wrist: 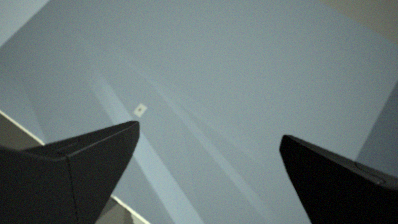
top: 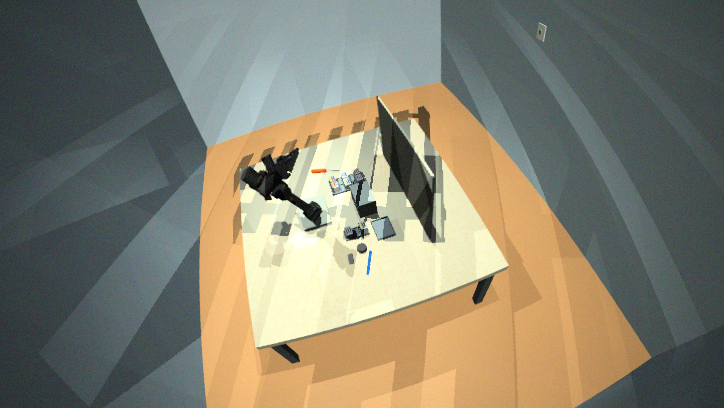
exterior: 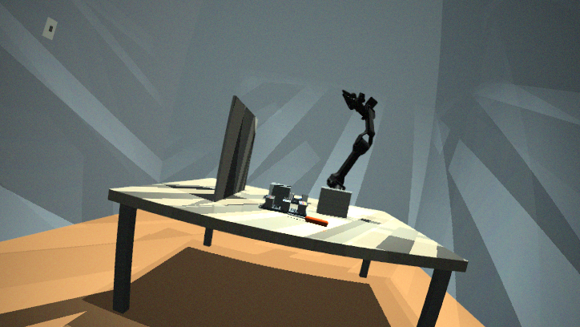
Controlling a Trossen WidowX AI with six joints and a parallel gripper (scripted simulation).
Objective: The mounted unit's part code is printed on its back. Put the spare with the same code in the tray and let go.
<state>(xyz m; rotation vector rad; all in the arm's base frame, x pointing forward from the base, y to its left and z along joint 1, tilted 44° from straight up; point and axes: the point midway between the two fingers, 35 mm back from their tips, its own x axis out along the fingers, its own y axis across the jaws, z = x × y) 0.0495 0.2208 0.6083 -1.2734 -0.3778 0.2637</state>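
Right now my gripper tip is 300 mm short of the spare block, 400 mm to the right of it and 660 mm above it. Round my gripper tip: slotted piece 150 mm ahead, 70 mm to the left, 690 mm below; blue pen 150 mm ahead, 130 mm to the right, 700 mm below; black puck 140 mm ahead, 30 mm to the right, 690 mm below.
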